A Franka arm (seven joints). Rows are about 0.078 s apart.
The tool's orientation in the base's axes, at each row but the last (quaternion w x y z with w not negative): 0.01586 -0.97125 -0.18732 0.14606; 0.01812 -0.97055 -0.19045 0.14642; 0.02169 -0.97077 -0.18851 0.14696; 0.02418 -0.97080 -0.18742 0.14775; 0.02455 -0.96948 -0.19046 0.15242; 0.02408 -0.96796 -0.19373 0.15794; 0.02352 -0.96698 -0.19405 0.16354; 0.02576 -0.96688 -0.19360 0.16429
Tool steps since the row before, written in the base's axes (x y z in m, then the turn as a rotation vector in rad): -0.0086 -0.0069 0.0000 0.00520 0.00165 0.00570; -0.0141 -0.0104 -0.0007 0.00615 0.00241 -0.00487; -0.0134 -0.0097 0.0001 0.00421 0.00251 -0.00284; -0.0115 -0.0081 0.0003 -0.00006 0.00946 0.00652; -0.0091 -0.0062 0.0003 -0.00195 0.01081 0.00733; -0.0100 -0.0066 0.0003 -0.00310 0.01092 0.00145; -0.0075 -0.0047 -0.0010 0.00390 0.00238 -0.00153; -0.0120 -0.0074 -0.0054 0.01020 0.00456 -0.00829
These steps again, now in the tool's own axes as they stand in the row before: -0.0102 0.0033 0.0027 0.00364 -0.00015 -0.00700; -0.0162 0.0046 0.0050 0.00769 0.00045 0.00282; -0.0155 0.0042 0.0040 0.00545 -0.00054 0.00145; -0.0133 0.0034 0.0032 0.00165 -0.00947 -0.00629; -0.0104 0.0024 0.0026 0.00026 -0.01149 -0.00650; -0.0114 0.0024 0.0030 0.00104 -0.01138 -0.00056; -0.0080 0.0017 0.0035 0.00478 -0.00060 0.00013; -0.0116 0.0031 0.0091 0.01318 0.00046 0.00443
